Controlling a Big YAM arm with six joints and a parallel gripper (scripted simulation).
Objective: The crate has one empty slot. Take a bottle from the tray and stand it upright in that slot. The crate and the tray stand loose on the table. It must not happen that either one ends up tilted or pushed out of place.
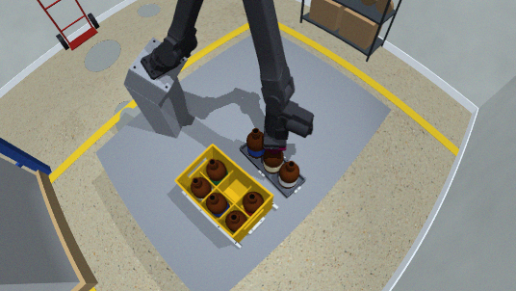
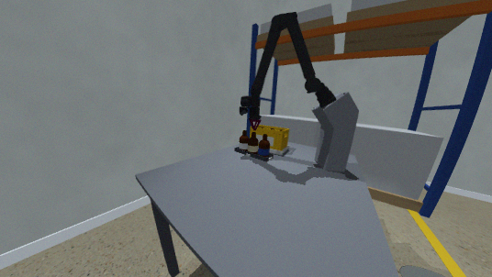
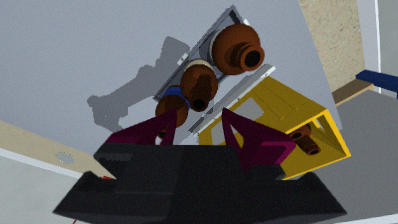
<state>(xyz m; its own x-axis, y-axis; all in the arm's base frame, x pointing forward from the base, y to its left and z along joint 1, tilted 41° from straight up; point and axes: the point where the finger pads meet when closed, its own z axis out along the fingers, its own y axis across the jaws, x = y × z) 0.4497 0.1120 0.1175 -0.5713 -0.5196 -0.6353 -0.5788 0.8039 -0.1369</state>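
The glass bottle lies 100 mm below my hand. Also, from my hand: yellow crate 220 mm to the right, 100 mm below; dark tray 170 mm below.
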